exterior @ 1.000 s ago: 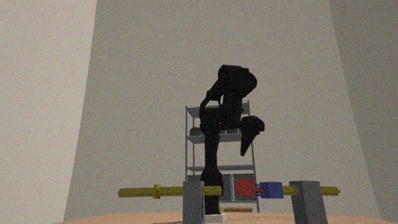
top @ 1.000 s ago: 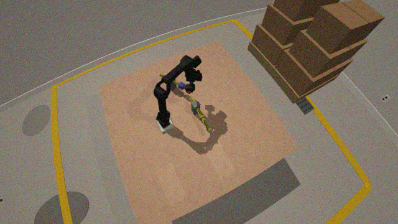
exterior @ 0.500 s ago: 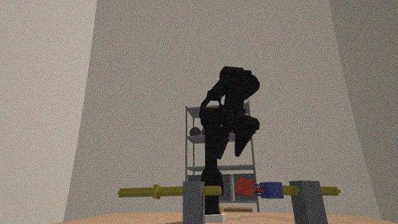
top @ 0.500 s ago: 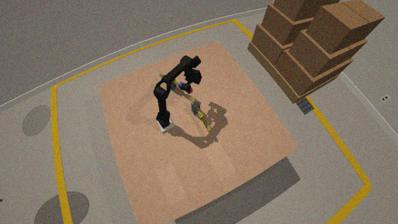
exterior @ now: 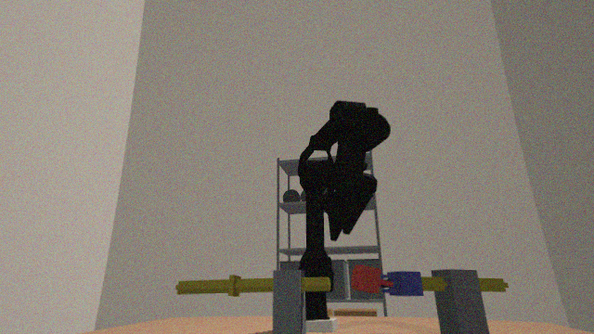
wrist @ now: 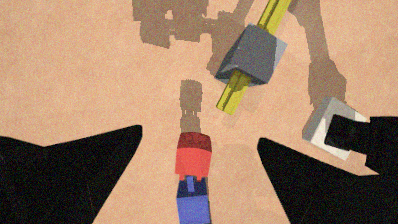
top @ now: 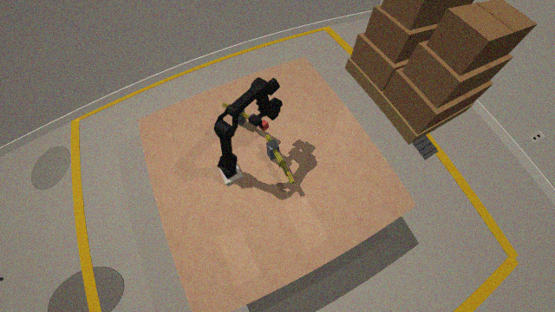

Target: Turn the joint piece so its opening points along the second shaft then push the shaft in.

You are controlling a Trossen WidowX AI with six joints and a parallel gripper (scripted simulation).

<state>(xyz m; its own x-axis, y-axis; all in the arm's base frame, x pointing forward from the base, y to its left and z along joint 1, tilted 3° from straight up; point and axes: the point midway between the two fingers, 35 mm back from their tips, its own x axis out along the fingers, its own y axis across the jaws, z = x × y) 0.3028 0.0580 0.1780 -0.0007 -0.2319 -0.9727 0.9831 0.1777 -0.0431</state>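
The red joint piece lies 10 mm behind my gripper tip, 50 mm to the left of it and 70 mm below it.
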